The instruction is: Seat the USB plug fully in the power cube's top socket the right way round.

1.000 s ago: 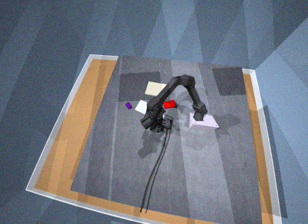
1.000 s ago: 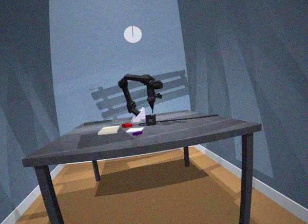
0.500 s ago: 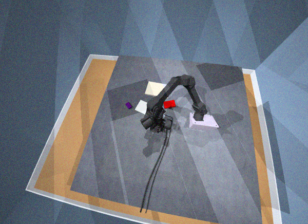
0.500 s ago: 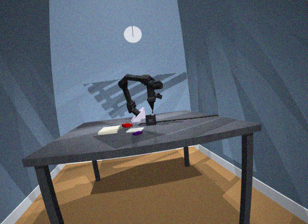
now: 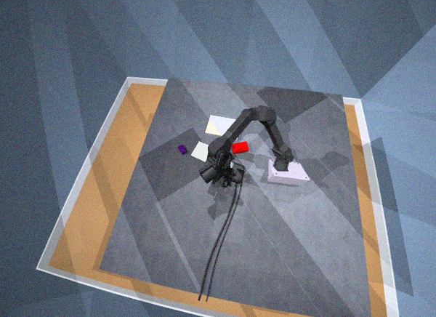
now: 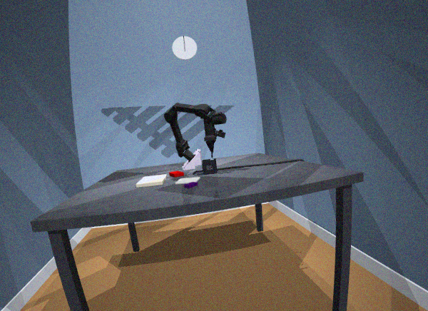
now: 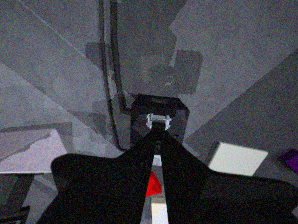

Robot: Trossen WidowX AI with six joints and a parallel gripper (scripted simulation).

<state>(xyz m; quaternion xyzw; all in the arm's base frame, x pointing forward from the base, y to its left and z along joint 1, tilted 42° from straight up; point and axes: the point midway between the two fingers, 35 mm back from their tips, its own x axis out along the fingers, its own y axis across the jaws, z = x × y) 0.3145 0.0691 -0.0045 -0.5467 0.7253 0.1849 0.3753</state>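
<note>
The silver USB plug lies 2 cm below my gripper tip. Also, from my gripper tip: USB socket 1 cm to the right, 5 cm below; white square tile 13 cm ahead, 18 cm to the right, 11 cm below; red block 10 cm behind, 21 cm to the right, 11 cm below.
</note>
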